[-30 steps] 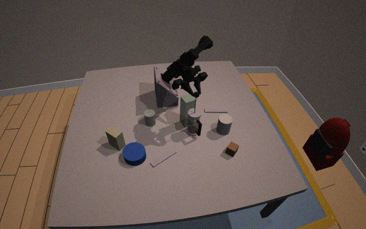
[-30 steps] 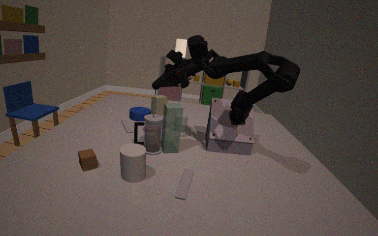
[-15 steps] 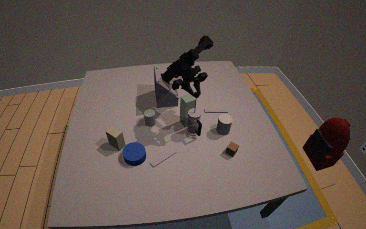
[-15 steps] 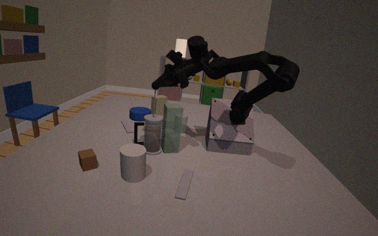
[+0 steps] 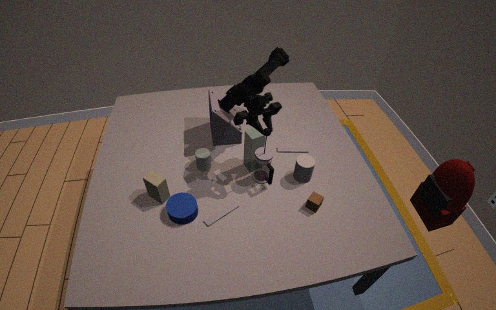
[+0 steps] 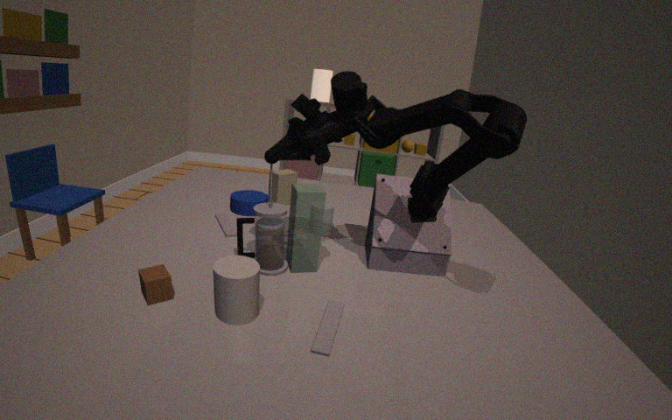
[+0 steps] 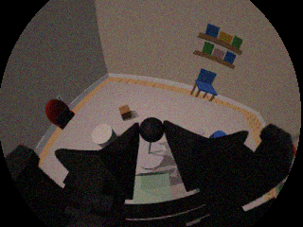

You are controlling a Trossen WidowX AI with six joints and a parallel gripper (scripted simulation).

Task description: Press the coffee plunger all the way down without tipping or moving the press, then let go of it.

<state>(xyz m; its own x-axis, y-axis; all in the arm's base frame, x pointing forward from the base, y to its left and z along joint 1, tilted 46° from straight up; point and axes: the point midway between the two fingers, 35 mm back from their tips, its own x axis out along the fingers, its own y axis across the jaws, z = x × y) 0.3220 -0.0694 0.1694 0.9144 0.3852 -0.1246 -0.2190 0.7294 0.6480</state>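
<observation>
The glass coffee press lies 13 cm below my gripper tip. Also, from my gripper tip: brown cube (19 cm ahead, 15 cm to the left, 23 cm below); then green block (9 cm behind, 2 cm to the right, 16 cm below); then blue disc (8 cm ahead, 35 cm to the right, 23 cm below).
</observation>
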